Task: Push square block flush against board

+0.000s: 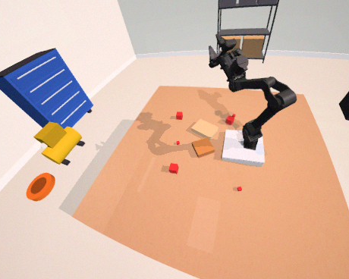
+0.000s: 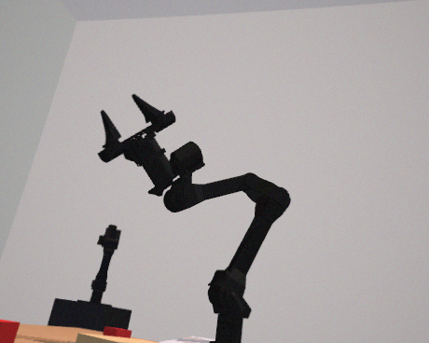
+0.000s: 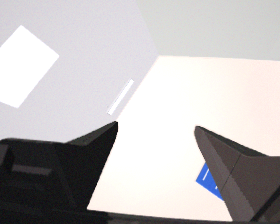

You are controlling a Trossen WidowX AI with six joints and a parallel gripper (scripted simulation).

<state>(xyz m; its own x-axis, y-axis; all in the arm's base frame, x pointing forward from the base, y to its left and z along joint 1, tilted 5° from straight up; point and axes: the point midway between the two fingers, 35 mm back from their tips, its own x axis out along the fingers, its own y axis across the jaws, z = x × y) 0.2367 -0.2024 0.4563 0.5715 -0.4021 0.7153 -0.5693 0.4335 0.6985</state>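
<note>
Now: the square block 480 mm below my gripper tip, 300 mm to the left of it and 40 mm behind it. The rest, counted from my gripper tip: board (480 mm below, 160 mm to the left).
</note>
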